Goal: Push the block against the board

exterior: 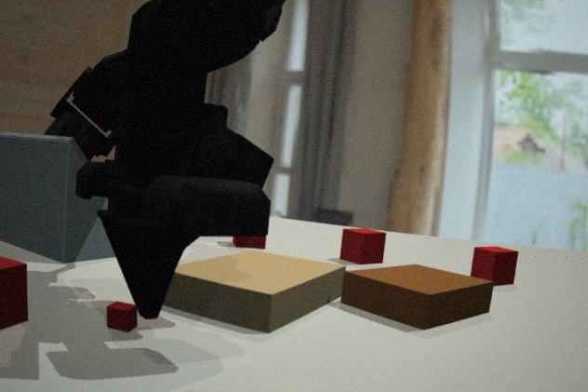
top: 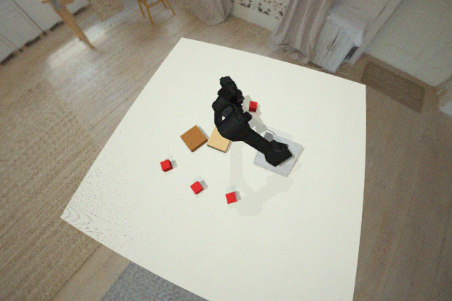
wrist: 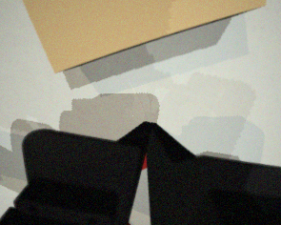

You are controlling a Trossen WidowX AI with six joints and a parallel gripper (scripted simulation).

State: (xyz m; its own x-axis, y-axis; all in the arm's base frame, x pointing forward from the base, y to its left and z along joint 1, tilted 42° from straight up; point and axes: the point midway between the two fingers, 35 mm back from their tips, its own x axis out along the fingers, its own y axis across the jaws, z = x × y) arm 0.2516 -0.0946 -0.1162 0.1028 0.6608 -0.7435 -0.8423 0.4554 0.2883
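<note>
The tan board lies 3 cm ahead of my gripper tip, 13 cm to the left of it and 1 cm above it. Round my gripper tip: brown square block: 16 cm ahead, 18 cm to the left, 1 cm above.
</note>
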